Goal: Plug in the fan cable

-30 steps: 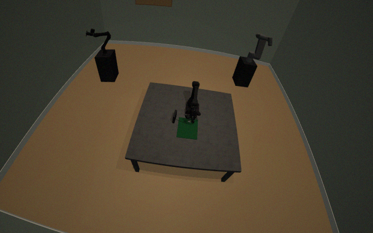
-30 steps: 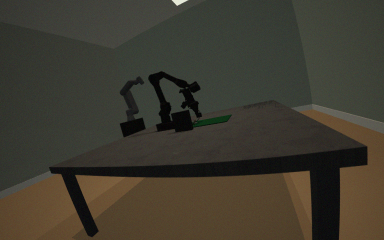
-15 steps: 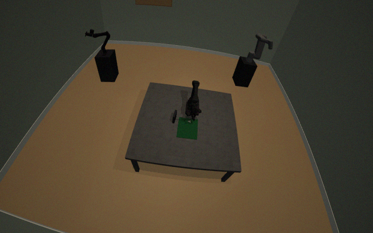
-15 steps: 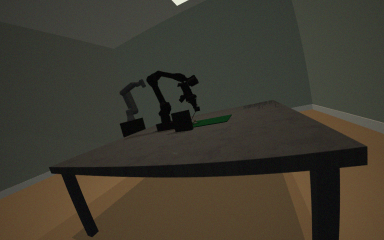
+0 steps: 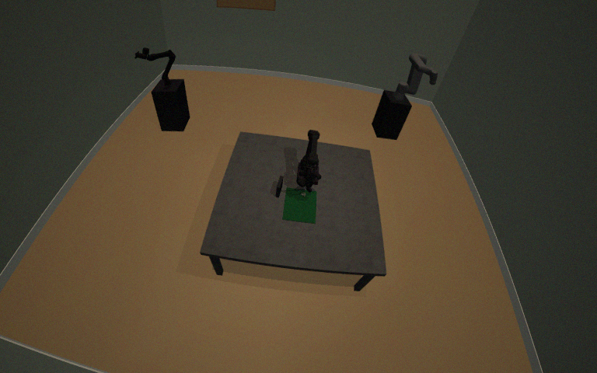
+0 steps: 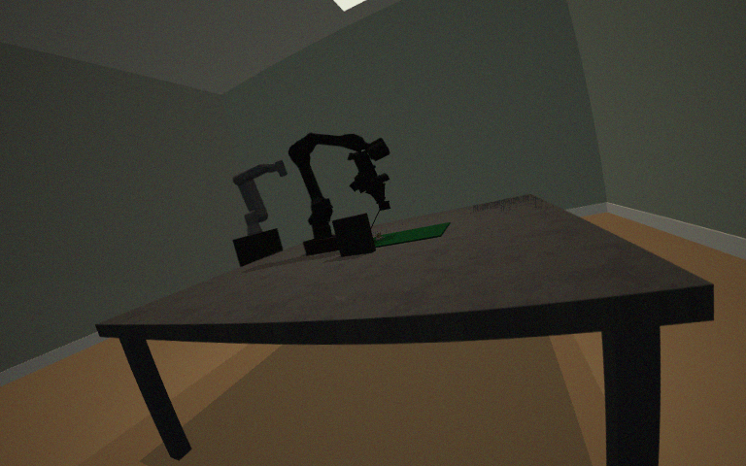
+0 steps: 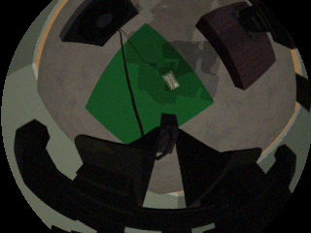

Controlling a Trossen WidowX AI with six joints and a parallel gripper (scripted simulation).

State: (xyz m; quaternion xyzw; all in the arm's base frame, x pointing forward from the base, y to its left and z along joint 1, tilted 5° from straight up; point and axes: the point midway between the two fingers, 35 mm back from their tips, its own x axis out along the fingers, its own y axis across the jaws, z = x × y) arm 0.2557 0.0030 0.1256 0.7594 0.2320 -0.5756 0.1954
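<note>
The green board is 60 mm ahead of my gripper tip, 50 mm to the right of it and 140 mm below it. From my gripper tip the other things lie so: black fan 60 mm behind, 200 mm to the right, 70 mm below; dark plug 10 mm ahead.
</note>
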